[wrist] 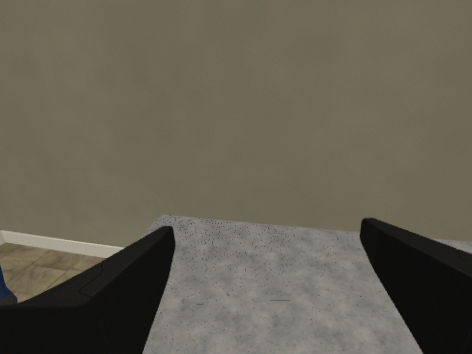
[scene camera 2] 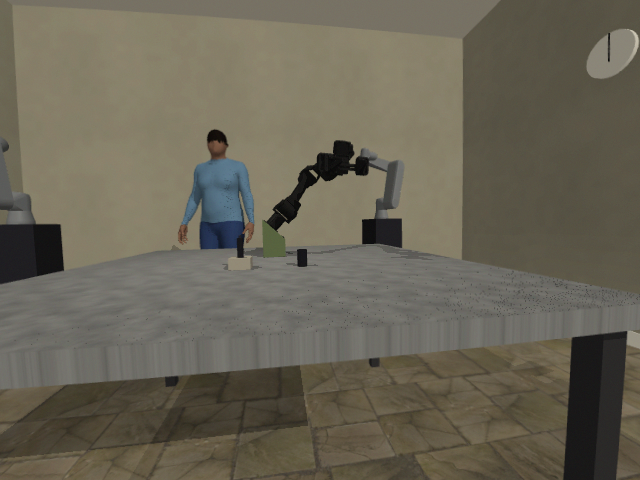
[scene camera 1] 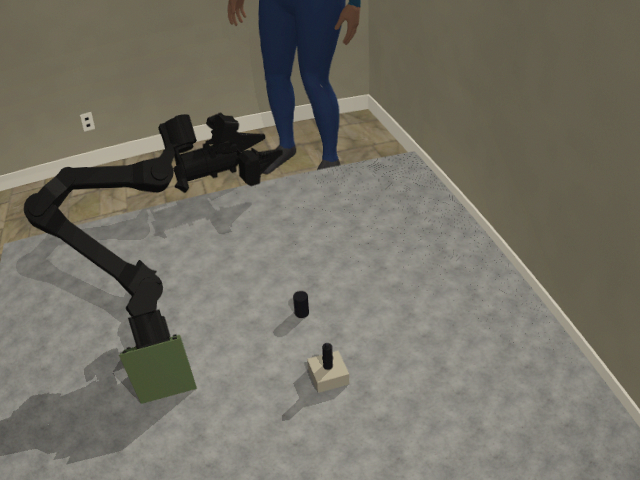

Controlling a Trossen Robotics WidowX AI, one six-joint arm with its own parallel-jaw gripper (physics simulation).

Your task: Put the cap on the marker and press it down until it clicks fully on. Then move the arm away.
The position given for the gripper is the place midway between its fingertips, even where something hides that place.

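The gripper (scene camera 1: 273, 143) appears together with a beige block (scene camera 1: 338, 376). The wrist view catches the gripper (wrist: 266, 232) too, and so does scene camera 2, where one finds the gripper (scene camera 2: 354, 160).
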